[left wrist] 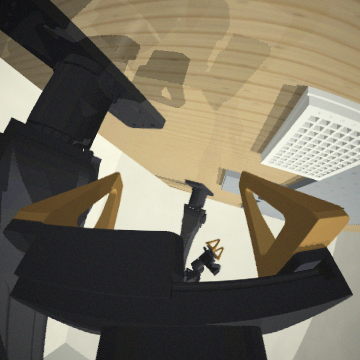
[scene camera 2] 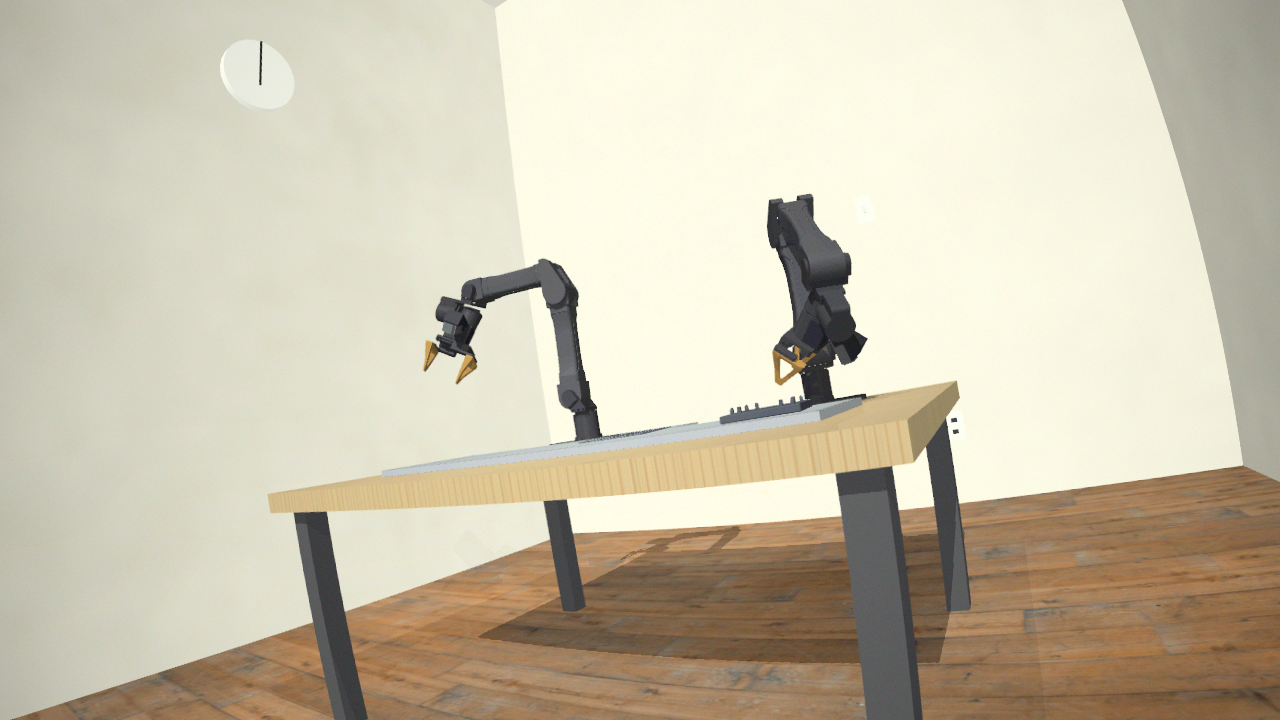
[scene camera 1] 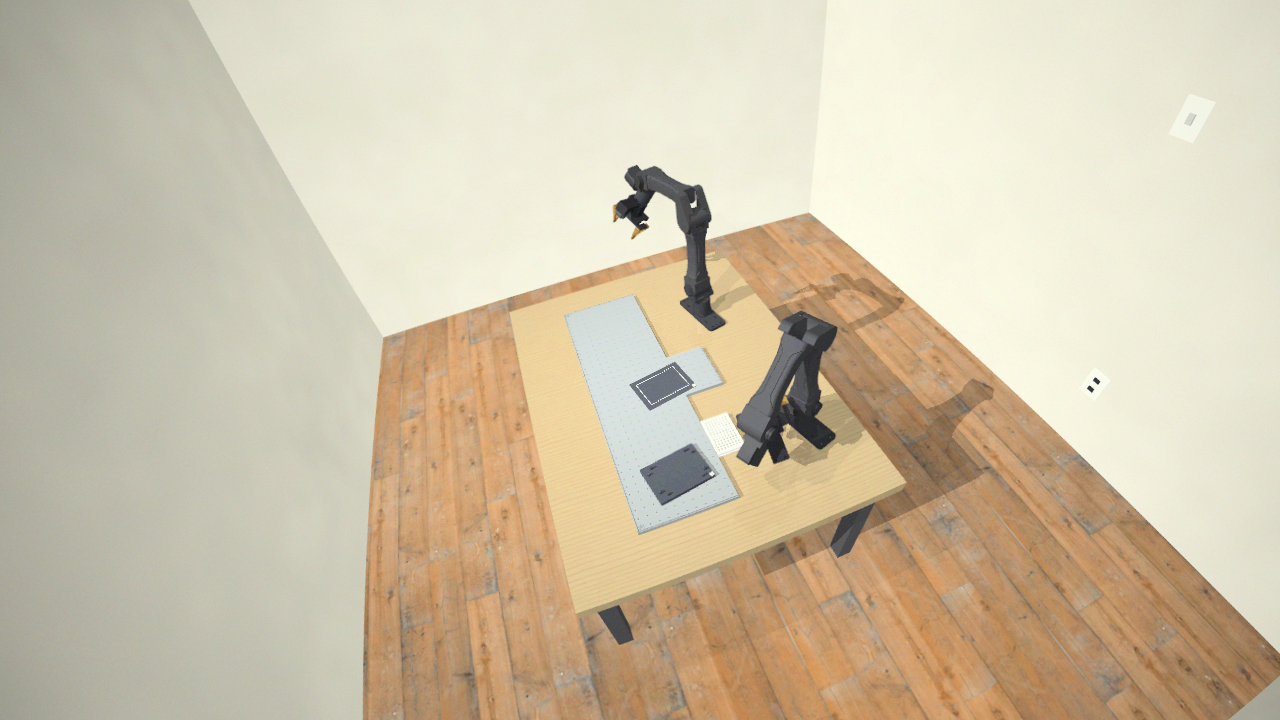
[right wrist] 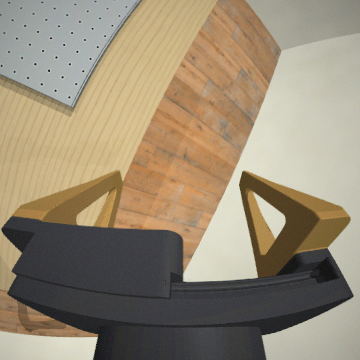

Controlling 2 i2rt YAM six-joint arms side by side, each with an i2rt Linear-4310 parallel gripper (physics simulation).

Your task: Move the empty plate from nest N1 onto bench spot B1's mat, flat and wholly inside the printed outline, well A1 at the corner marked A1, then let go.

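Where they show: left gripper, fingertip midpoint: (left wrist: pixel 180 177) (scene camera 2: pixel 787 374); right gripper, fingertip midpoint: (left wrist: pixel 221 242) (scene camera 2: pixel 440 377) (scene camera 1: pixel 622 230) (right wrist: pixel 180 176); left arm's base at its link origin: (left wrist: pixel 93 71) (scene camera 1: pixel 802 422); right arm's base at its link origin: (left wrist: pixel 200 187) (scene camera 1: pixel 702 313).
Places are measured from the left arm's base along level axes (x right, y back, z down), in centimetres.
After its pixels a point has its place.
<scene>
The white plate with a grid of wells (scene camera 1: pixel 721 433) {x 11.3, y -21.1, z -1.4 cm} (left wrist: pixel 320 140) {x 8.7, y -20.4, z -1.3 cm} is out of the nest, on the wood beside the grey board; whether its edge touches the board, and which corner is A1, I cannot tell. The dark nest with short pegs (scene camera 1: pixel 677 472) {x 8.3, y -38.8, z -2.4 cm} (scene camera 2: pixel 765 412) {x 8.5, y -47.2, z -2.0 cm} holds no plate. The dark mat with a white printed outline (scene camera 1: pixel 662 385) {x 36.9, y -23.3, z -1.5 cm} is bare. My left gripper (scene camera 2: pixel 793 368) {x 5.5, y -10.5, z -7.7 cm} is open and empty above the table, beside the plate; scene camera 1 mostly hides it behind the arm. My right gripper (scene camera 1: pixel 623 229) {x 92.5, y 1.2, z -22.5 cm} (scene camera 2: pixel 442 376) {x 92.5, y 1.2, z -22.5 cm} (right wrist: pixel 180 176) {x 92.5, y 1.2, z -22.5 cm} is open and empty, high above the table's far end.
The grey perforated board (scene camera 1: pixel 617 349) {x 60.2, y -25.4, z -1.3 cm} (right wrist: pixel 45 50) {x 75.9, y -13.2, z -1.3 cm} carries the nest and the mat. The wooden table (scene camera 1: pixel 617 573) {x -4.3, y -66.6, z 0.0 cm} extends around it. The left arm (scene camera 1: pixel 775 385) {x -4.8, y -19.2, z -34.6 cm} leans close to the plate; the right arm's base (scene camera 1: pixel 702 313) {x 54.2, y 6.9, z -2.6 cm} stands behind the mat.
</scene>
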